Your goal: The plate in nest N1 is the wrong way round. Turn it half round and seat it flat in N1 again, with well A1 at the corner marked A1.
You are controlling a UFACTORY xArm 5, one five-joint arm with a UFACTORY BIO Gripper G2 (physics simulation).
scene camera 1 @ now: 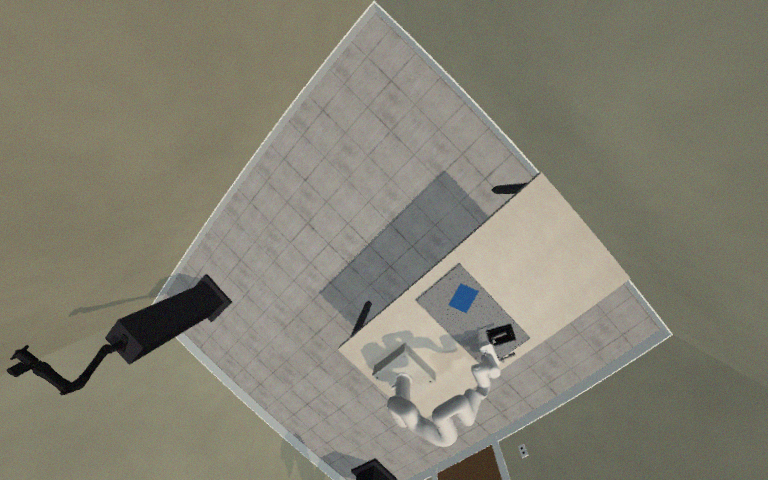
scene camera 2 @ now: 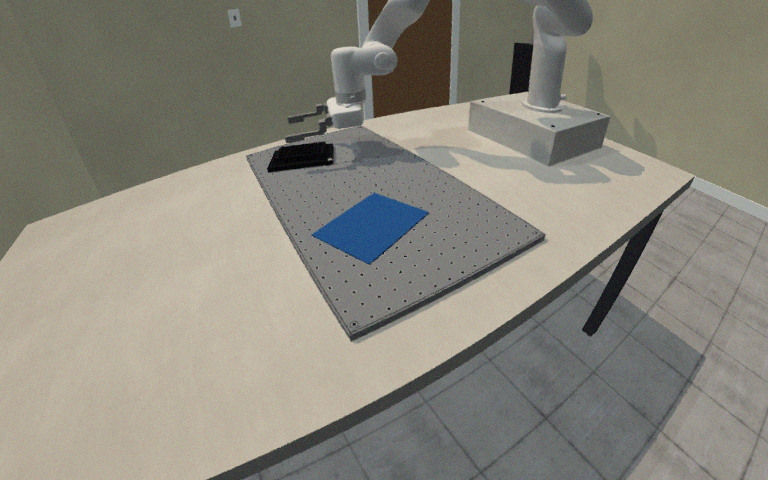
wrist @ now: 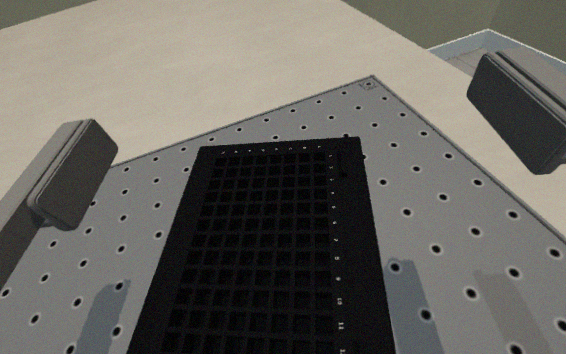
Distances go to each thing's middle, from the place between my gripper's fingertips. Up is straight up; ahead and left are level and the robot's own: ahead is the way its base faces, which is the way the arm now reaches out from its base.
Scene:
Right now my hand is 6 cm above the black well plate (scene camera 2: 311, 151), 2 cm to the right of it and 2 cm past it. Round my hand: flat blue rectangle (scene camera 2: 365, 231): 38 cm to the left, 8 cm below, 6 cm behind; then black nest (wrist: 370, 317): 7 cm below, 2 cm to the left, 2 cm behind.

